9 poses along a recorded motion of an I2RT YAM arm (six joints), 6.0 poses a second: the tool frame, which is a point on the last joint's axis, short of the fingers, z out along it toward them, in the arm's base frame.
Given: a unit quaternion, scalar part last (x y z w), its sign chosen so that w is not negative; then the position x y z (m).
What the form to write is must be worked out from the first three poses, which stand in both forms.
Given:
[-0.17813, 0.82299, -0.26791, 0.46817, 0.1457, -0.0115, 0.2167]
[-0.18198, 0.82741, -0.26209, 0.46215, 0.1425, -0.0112, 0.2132]
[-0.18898, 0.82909, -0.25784, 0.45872, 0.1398, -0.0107, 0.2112]
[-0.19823, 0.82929, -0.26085, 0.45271, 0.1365, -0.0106, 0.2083]
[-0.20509, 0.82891, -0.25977, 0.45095, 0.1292, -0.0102, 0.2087]
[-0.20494, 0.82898, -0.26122, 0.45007, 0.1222, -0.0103, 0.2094]
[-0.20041, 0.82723, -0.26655, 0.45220, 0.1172, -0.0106, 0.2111]
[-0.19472, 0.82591, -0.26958, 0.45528, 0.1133, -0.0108, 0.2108]
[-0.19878, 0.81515, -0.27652, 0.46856, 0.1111, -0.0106, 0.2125]
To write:
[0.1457, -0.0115, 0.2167, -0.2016, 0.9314, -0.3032, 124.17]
[0.1425, -0.0112, 0.2132, -0.2052, 0.9330, -0.2955, 124.95]
[0.1398, -0.0107, 0.2112, -0.2127, 0.9330, -0.2902, 125.39]
[0.1365, -0.0106, 0.2083, -0.2223, 0.9301, -0.2925, 126.16]
[0.1292, -0.0102, 0.2087, -0.2298, 0.9287, -0.2910, 126.39]
[0.1222, -0.0103, 0.2094, -0.2295, 0.9283, -0.2925, 126.50]
[0.1172, -0.0106, 0.2111, -0.2247, 0.9275, -0.2988, 126.23]
[0.1133, -0.0108, 0.2108, -0.2187, 0.9276, -0.3028, 125.83]
[0.1111, -0.0106, 0.2125, -0.2250, 0.9227, -0.3130, 124.12]

